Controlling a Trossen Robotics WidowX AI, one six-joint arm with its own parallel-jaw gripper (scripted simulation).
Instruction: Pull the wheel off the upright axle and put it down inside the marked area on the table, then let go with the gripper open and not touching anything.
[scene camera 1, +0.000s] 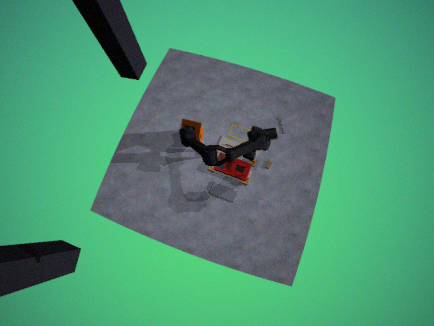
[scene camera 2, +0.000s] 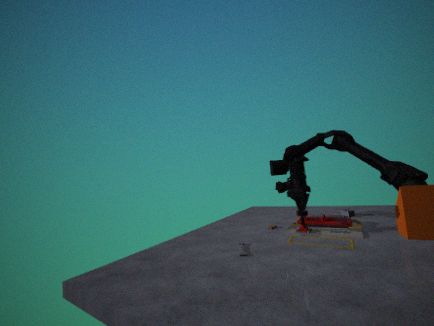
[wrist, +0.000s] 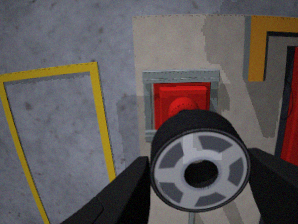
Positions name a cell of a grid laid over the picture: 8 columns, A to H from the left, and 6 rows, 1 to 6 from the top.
Scene:
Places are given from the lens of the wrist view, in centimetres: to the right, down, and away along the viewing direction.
gripper (wrist: F5): 2, 2, 10
wheel (wrist: F4): 2, 1, 8

